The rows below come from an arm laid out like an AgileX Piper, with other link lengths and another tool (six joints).
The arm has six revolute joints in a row. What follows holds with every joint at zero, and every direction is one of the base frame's. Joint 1 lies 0.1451 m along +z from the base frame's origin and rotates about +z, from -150 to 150 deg. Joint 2 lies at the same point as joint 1 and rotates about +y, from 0 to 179.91 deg. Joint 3 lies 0.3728 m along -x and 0.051 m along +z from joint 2 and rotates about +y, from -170 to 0 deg. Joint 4 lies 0.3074 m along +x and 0.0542 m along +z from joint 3 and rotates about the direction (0.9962, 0, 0.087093), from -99.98 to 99.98 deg. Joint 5 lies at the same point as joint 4 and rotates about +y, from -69.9 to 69.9 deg. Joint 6 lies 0.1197 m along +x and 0.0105 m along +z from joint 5 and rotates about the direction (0.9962, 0, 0.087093), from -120 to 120 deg. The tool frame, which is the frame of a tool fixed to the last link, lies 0.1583 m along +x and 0.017 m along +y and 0.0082 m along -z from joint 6; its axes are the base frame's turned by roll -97.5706, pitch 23.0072 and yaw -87.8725 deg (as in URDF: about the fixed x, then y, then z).
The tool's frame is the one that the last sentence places.
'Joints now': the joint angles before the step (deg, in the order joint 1, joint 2, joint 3, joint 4, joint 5, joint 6). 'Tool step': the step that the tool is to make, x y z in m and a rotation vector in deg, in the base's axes. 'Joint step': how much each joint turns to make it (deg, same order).
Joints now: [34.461, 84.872, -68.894, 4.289, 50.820, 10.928]
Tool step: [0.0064, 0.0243, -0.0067, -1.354, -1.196, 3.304]
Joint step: [2.904, 3.229, -2.417, -1.762, -0.983, -0.124]
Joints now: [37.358, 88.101, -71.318, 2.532, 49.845, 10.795]
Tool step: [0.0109, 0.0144, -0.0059, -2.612, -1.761, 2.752]
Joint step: [2.050, 3.057, -2.783, -3.185, -0.032, -0.051]
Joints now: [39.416, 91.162, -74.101, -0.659, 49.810, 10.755]
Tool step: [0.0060, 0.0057, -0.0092, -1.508, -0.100, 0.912]
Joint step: [0.641, 2.023, -1.130, -1.254, -0.006, 0.001]
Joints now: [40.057, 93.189, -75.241, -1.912, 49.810, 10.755]
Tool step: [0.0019, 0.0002, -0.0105, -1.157, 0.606, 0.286]
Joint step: [0.090, 1.248, -0.047, -0.464, 0.005, -0.097]
